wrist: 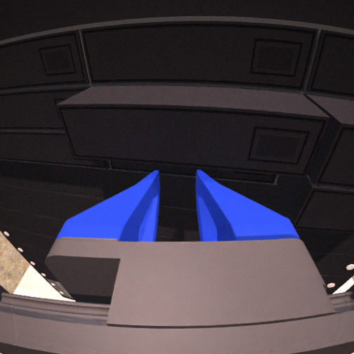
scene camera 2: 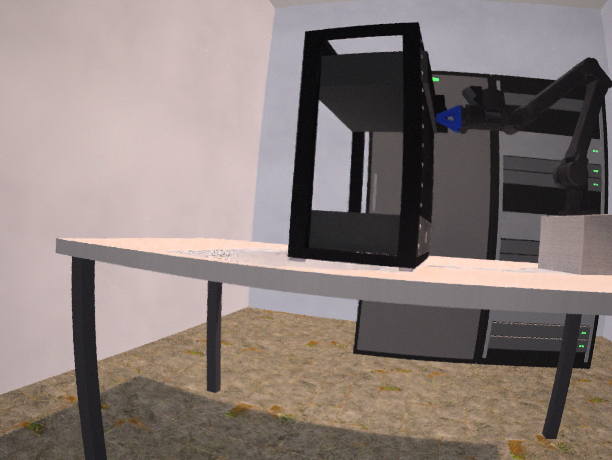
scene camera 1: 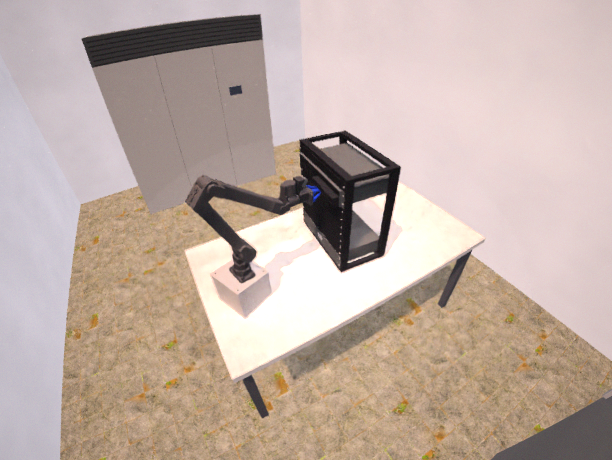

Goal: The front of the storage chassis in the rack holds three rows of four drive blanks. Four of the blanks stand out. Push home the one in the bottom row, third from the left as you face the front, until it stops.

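Seen in the pictures: gripper, between the fingertips: (scene camera 2: 435,117); arm's base, origin of its link: (scene camera 2: 577,215) (scene camera 1: 242,273).
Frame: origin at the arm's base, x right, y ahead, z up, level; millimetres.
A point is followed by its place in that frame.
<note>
The black storage chassis (wrist: 200,57) shows its drive blanks close up in the wrist view. A middle-row blank (wrist: 185,137) stands out above my fingertips. Beneath it, the bottom-row blank (wrist: 242,174), which looks like the third from the left, shows as a thin dark strip. Its upper part is hidden, and how far it stands out is unclear. To the right, a middle-row blank (wrist: 346,162) and the bottom-row blank (wrist: 327,210) also stand out. My gripper (scene camera 1: 319,192) @(y 505, x 2, z 253 mm) (scene camera 2: 437,119) @(y 505, x 2, z 253 mm) (wrist: 177,178) is shut on nothing, with a narrow gap between its blue tips, which overlap the strip's lower edge in view.
The black rack (scene camera 1: 346,220) @(y 481, x 206, z 189 mm) (scene camera 2: 411,150) @(y 623, x -277, z 79 mm) stands on the white table (scene camera 1: 310,305) @(y 207, x 254, z -180 mm) (scene camera 2: 250,272) @(y 925, x -379, z -194 mm). Its perforated rails show low at both sides of the wrist view. The arm's base sits on a pale block (scene camera 1: 245,297) @(y -52, x 100, z -45 mm) (scene camera 2: 575,245) @(y 72, x -100, z -98 mm). A grey cabinet (scene camera 1: 195,115) stands behind.
</note>
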